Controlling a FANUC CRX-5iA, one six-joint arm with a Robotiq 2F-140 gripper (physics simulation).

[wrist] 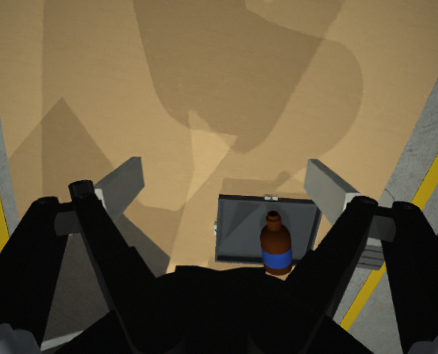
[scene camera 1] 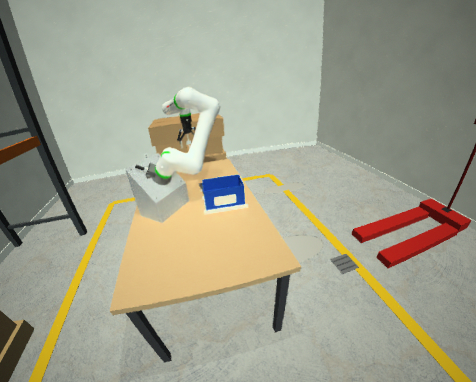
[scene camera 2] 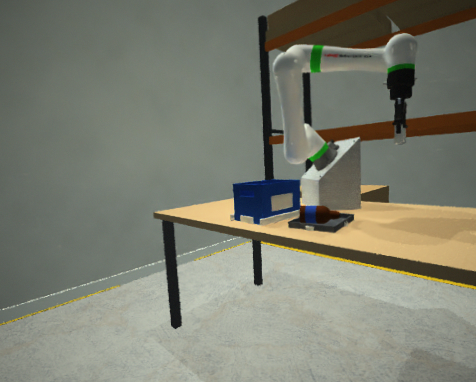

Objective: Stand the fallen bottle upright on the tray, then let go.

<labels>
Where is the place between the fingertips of my gripper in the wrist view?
223, 172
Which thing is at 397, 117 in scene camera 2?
My gripper.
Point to a brown bottle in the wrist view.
275, 238
</labels>
